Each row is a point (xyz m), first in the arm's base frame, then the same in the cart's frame.
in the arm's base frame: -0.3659 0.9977 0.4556
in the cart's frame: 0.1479 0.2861 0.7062
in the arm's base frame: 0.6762 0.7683 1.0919
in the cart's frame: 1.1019 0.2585 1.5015
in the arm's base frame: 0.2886 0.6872 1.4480
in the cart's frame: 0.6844 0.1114 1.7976
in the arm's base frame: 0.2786 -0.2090 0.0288
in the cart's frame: 1.0574 -0.7862 0.4292
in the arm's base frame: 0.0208 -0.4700 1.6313
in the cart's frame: 0.6037 -1.0733 1.9830
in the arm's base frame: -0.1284 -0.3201 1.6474
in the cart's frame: 0.4293 -0.9532 1.9705
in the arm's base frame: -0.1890 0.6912 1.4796
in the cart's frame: 0.2149 0.0280 1.7563
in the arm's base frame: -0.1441 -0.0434 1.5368
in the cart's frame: 0.3816 -0.6853 1.8481
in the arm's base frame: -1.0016 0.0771 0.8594
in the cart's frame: -0.3671 -0.7313 1.0444
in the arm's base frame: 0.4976 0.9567 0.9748
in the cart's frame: 0.9128 0.4097 1.3515
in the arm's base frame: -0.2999 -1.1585 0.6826
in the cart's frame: 0.5641 -1.8189 1.0241
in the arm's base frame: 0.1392 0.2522 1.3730
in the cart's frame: 0.6292 -0.3444 1.7178
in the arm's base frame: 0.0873 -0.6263 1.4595
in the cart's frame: 0.7232 -1.2166 1.8295
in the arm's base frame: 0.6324 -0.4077 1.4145
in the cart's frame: 1.2204 -0.9021 1.8592
